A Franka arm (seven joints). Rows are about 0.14 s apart.
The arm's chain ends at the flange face. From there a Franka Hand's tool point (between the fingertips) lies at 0.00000 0.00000 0.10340 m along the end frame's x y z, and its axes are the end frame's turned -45 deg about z.
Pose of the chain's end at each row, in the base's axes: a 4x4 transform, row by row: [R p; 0 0 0 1], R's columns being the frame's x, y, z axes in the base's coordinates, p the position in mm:
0.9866, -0.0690, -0.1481, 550.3; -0.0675, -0.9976, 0.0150, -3.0; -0.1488, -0.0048, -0.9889, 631.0; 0, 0, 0, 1
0.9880, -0.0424, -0.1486, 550.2; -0.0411, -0.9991, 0.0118, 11.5; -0.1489, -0.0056, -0.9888, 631.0; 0, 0, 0, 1
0.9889, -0.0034, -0.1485, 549.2; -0.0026, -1.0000, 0.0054, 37.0; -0.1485, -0.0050, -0.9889, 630.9; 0, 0, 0, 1
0.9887, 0.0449, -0.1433, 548.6; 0.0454, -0.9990, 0.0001, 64.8; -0.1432, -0.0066, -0.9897, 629.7; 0, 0, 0, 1
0.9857, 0.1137, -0.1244, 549.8; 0.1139, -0.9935, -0.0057, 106.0; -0.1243, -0.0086, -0.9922, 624.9; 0, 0, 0, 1
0.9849, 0.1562, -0.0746, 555.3; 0.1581, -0.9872, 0.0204, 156.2; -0.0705, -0.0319, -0.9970, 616.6; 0, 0, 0, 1
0.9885, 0.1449, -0.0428, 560.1; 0.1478, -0.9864, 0.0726, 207.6; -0.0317, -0.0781, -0.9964, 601.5; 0, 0, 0, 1
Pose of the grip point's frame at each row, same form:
0.7464, 0.6488, -0.1481, 535.0; 0.6577, -0.7531, 0.0150, -1.4; -0.1018, -0.1086, -0.9889, 528.7; 0, 0, 0, 1
0.7286, 0.6686, -0.1486, 534.8; 0.6774, -0.7355, 0.0118, 12.7; -0.1013, -0.1092, -0.9888, 528.8; 0, 0, 0, 1
0.7017, 0.6969, -0.1485, 533.8; 0.7053, -0.7089, 0.0054, 37.6; -0.1015, -0.1085, -0.9889, 528.6; 0, 0, 0, 1
0.6674, 0.7309, -0.1433, 533.8; 0.7385, -0.6743, 0.0001, 64.8; -0.0966, -0.1059, -0.9897, 527.4; 0, 0, 0, 1
0.6166, 0.7774, -0.1244, 536.9; 0.7831, -0.6220, -0.0057, 105.4; -0.0818, -0.0940, -0.9922, 522.3; 0, 0, 0, 1
0.5860, 0.8069, -0.0746, 547.6; 0.8098, -0.5863, 0.0204, 158.3; -0.0273, -0.0724, -0.9970, 513.5; 0, 0, 0, 1
0.5965, 0.8014, -0.0428, 555.7; 0.8020, -0.5930, 0.0726, 215.1; 0.0328, -0.0776, -0.9964, 498.5; 0, 0, 0, 1

